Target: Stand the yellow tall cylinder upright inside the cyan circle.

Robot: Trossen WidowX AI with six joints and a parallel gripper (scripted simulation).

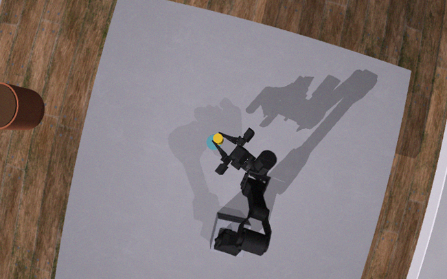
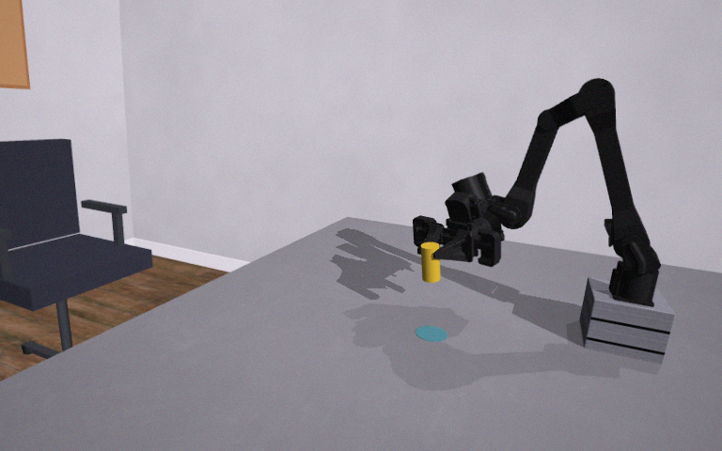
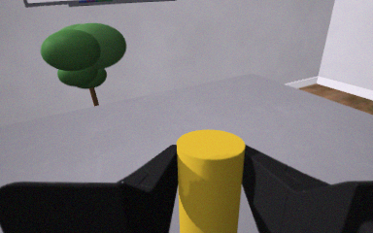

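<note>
Now: the cyan circle 160 mm below my hand, 30 mm to the left of it and 10 mm behind it. Also, from my hand: yellow cylinder (20 mm to the left, 20 mm below, 10 mm ahead).
</note>
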